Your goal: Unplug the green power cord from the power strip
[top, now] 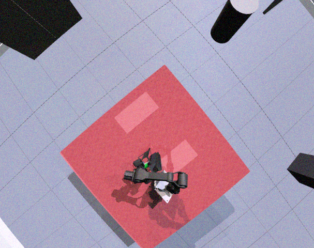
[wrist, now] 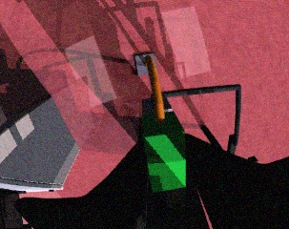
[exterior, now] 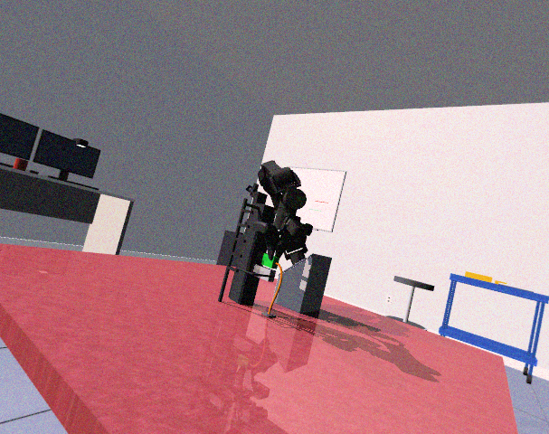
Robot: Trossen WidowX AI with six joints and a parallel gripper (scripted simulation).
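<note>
Right now the green plug is 30 mm to the right of my gripper tip. From my gripper tip the other things lie so: power strip: 100 mm to the right, 30 mm behind.
</note>
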